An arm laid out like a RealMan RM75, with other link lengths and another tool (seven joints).
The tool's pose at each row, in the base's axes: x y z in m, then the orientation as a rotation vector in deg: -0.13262, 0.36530, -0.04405, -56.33, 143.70, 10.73; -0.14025, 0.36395, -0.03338, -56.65, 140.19, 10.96; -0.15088, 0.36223, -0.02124, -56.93, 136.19, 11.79; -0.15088, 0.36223, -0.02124, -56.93, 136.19, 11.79; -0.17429, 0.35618, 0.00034, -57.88, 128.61, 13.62; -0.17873, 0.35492, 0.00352, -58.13, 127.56, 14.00; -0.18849, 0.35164, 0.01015, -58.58, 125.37, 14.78
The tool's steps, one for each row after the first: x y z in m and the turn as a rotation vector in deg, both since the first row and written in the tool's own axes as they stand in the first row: 0.00106, 0.00379, -0.01259, 0.58, -3.04, -1.27; 0.00364, 0.00928, -0.02764, 0.83, -6.64, -2.60; 0.00364, 0.00928, -0.02764, 0.83, -6.64, -2.60; 0.01302, 0.01987, -0.05679, 0.90, -13.31, -5.45; 0.01528, 0.02183, -0.06154, 0.77, -14.21, -5.91; 0.02070, 0.02576, -0.07179, 0.52, -16.11, -6.83
